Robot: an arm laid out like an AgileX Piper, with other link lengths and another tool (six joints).
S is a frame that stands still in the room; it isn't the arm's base.
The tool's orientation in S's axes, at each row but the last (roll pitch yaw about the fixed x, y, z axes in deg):
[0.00 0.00 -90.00]
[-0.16 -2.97 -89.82]
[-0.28 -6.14 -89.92]
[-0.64 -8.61 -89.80]
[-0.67 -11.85 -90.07]
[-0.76 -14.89 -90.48]
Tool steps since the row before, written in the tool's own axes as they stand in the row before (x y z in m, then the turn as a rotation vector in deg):
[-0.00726 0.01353 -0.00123 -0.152 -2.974 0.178]
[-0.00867 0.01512 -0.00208 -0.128 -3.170 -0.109]
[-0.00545 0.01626 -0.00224 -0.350 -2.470 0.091]
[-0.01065 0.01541 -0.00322 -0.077 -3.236 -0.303]
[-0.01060 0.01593 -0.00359 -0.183 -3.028 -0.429]
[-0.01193 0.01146 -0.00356 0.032 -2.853 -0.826]
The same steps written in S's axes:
[0.01353 0.00726 -0.00123 -2.974 0.152 0.178]
[0.01509 0.00860 -0.00257 -3.171 0.113 -0.107]
[0.01624 0.00519 -0.00289 -2.470 0.356 0.065]
[0.01534 0.01008 -0.00495 -3.239 0.025 -0.275]
[0.01590 0.00958 -0.00587 -3.033 0.102 -0.423]
[0.01150 0.01048 -0.00665 -2.866 -0.209 -0.753]

